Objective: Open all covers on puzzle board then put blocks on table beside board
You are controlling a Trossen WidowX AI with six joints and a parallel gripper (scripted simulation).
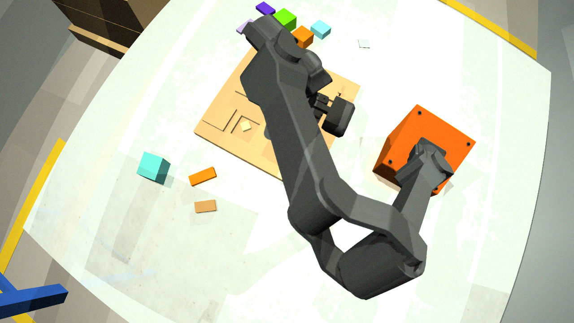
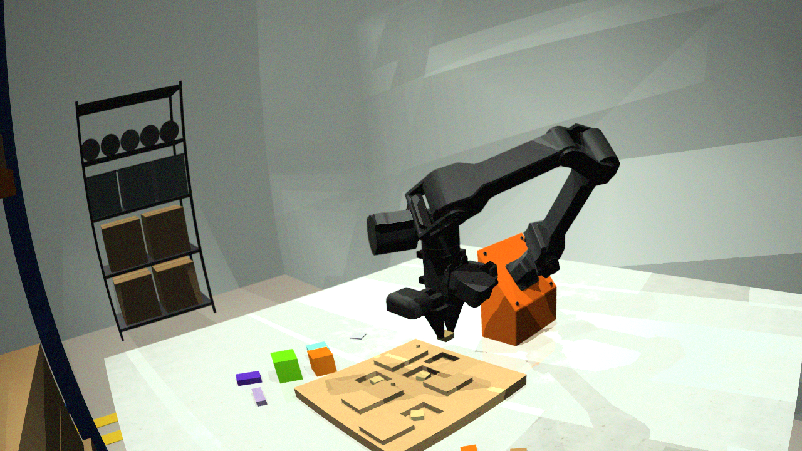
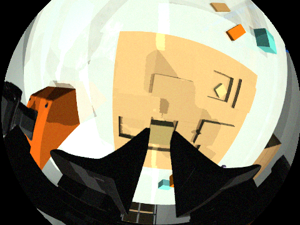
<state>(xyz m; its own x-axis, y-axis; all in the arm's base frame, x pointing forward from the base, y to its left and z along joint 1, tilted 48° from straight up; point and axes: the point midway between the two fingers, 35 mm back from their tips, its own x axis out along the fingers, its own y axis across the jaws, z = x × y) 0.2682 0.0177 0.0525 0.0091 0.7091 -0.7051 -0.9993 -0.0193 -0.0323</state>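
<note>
The tan slab lies 240 mm to the left of my gripper tip, 110 mm below it and 100 mm ahead of it. Also, from my gripper tip: orange cube: 250 mm to the right, 110 mm ahead, 90 mm below; pale cyan block: 310 mm to the right, 100 mm below, 80 mm ahead; orange flat piece: 190 mm to the left, 140 mm ahead, 110 mm below.
</note>
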